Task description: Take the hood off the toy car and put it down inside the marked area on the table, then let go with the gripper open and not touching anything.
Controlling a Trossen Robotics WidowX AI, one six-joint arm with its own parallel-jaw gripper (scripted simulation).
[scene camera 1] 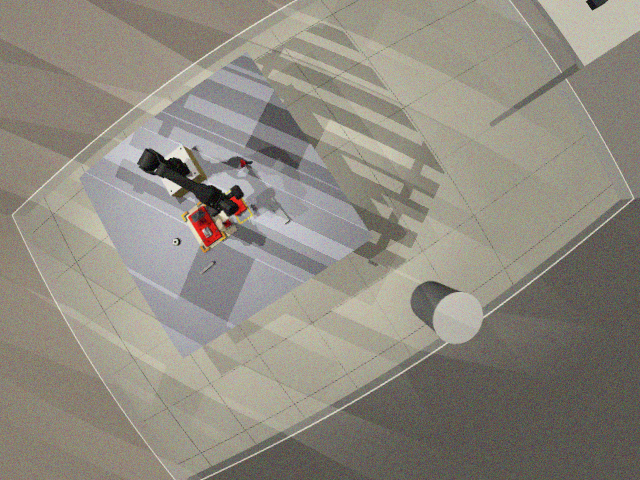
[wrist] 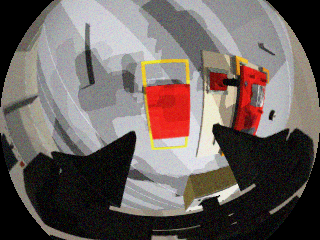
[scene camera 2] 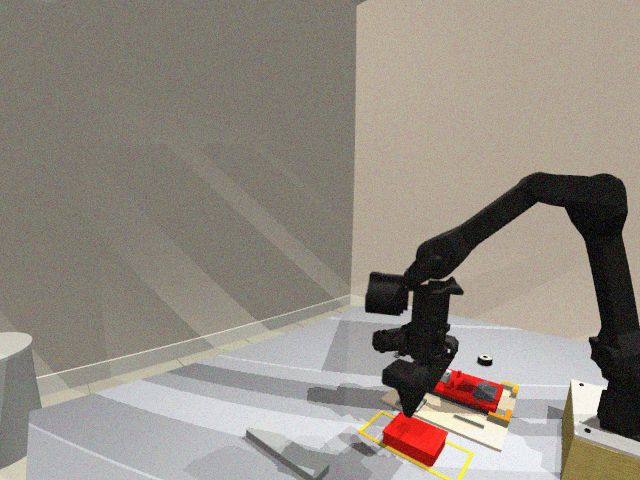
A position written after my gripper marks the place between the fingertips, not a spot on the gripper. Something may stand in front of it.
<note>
My gripper [scene camera 2: 419, 403] is open, holding nothing. Also in view: a red toy car [wrist: 247, 117], a red hood [wrist: 169, 106] and a grey flat bar [wrist: 83, 65].
My gripper shows as well in the wrist view [wrist: 175, 131].
</note>
